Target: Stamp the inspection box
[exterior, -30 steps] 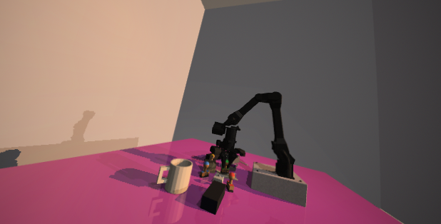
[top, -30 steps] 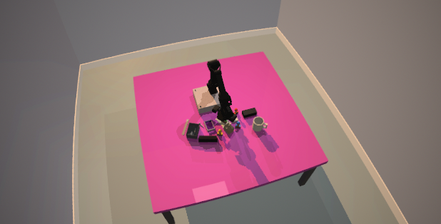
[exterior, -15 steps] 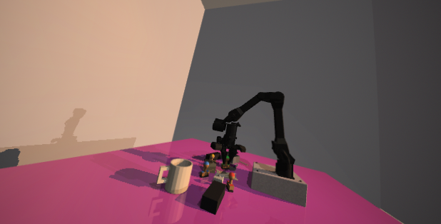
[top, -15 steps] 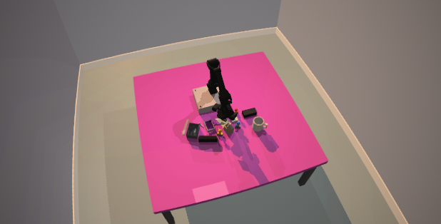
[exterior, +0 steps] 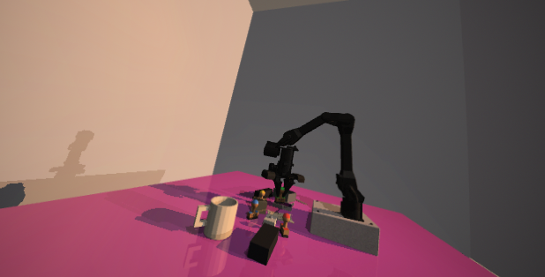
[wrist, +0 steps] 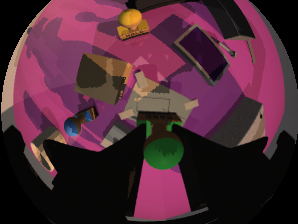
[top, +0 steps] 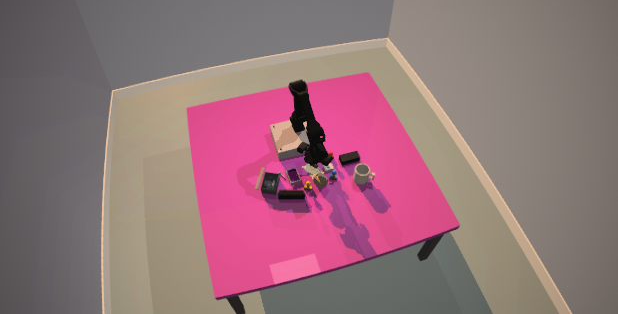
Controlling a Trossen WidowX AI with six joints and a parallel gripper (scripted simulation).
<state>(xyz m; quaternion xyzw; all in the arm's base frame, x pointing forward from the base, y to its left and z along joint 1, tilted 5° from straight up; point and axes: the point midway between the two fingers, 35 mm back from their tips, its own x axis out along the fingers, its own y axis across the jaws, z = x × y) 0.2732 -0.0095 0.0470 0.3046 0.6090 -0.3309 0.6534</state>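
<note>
Right now my gripper tip is 10 mm past the white card and 80 mm above it. Round my gripper tip: blue-knobbed stamp 80 mm ahead, 80 mm to the left, 50 mm below; then tan block 80 mm ahead, 10 mm to the left, 50 mm below; then green-knobbed stamp right at my gripper tip.
</note>
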